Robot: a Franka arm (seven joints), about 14 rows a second.
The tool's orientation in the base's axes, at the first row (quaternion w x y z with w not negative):
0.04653 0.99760 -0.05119 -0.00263
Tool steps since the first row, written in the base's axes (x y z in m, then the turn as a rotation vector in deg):
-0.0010 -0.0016 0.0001 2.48 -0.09 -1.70
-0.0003 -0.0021 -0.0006 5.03 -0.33 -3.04
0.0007 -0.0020 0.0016 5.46 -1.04 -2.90
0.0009 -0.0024 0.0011 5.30 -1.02 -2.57
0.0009 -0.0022 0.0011 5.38 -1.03 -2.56
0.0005 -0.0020 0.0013 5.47 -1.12 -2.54
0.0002 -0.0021 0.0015 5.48 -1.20 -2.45
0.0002 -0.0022 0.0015 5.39 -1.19 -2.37
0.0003 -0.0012 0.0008 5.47 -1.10 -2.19
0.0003 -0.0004 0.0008 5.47 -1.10 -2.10
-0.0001 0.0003 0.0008 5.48 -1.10 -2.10
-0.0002 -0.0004 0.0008 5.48 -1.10 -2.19
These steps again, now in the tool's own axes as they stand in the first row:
-0.0008 0.0017 0.0001 2.48 -0.32 1.68
-0.0001 0.0021 0.0008 5.04 -0.47 3.01
0.0009 0.0021 -0.0014 5.54 0.20 2.93
0.0011 0.0024 -0.0009 5.38 0.23 2.60
0.0011 0.0022 -0.0009 5.46 0.23 2.59
0.0007 0.0021 -0.0011 5.56 0.32 2.58
0.0004 0.0022 -0.0013 5.58 0.40 2.50
0.0004 0.0023 -0.0013 5.48 0.41 2.42
0.0004 0.0012 -0.0007 5.55 0.33 2.23
0.0003 0.0004 -0.0008 5.55 0.34 2.14
-0.0001 -0.0002 -0.0008 5.56 0.34 2.14
-0.0002 0.0005 -0.0008 5.56 0.33 2.23

